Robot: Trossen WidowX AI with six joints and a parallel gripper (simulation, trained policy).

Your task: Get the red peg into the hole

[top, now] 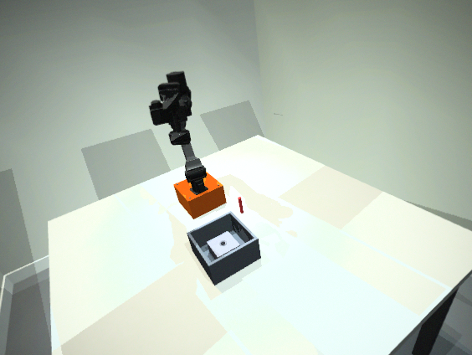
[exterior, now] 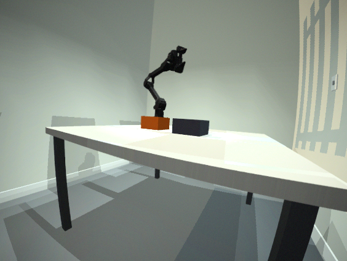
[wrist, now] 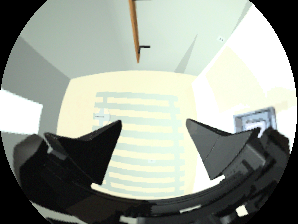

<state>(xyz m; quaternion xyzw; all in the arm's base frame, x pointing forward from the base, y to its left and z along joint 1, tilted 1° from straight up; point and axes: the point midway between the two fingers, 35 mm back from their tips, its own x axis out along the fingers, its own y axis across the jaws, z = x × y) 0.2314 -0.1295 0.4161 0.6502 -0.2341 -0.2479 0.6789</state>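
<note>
Now: gripper tip 9 cm past the red peg, 25 cm to the right of it and 48 cm above it. Also, from my gripper tip: plate 5 cm ahead, 5 cm to the left, 47 cm below; then dark grey box 5 cm ahead, 5 cm to the left, 49 cm below.
</note>
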